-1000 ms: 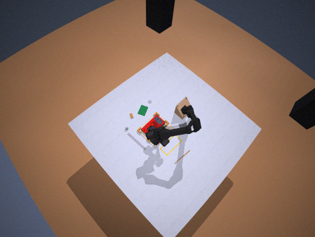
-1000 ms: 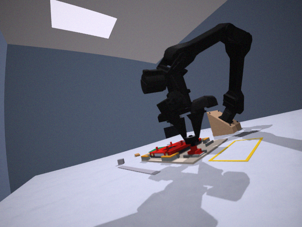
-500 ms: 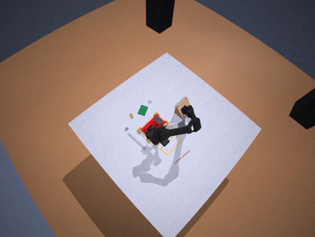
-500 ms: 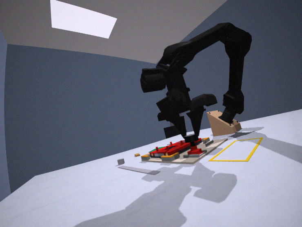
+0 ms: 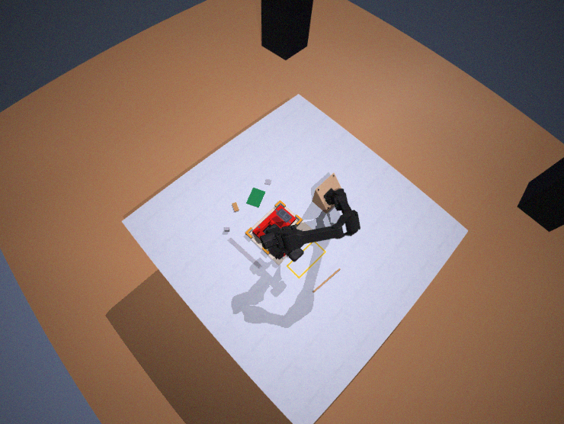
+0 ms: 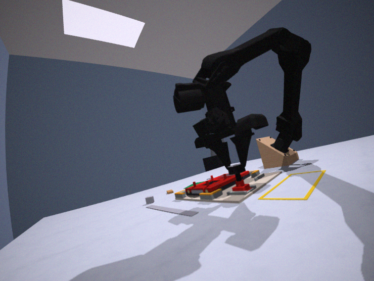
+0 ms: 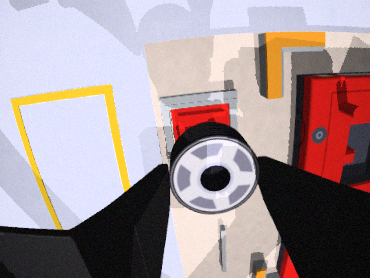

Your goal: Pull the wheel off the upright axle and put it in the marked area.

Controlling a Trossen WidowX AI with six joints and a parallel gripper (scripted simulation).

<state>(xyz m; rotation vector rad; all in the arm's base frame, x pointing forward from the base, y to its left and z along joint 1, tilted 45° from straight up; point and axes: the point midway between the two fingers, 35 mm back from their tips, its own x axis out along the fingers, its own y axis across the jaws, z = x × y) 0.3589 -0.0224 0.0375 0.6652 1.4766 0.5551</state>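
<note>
My gripper tip is 2 cm above the black axle. Round my gripper tip: wheel: right at my gripper tip; wooden stick: 4 cm behind, 24 cm to the left, 6 cm below; grey strip: 13 cm ahead, 13 cm to the right, 6 cm below.
</note>
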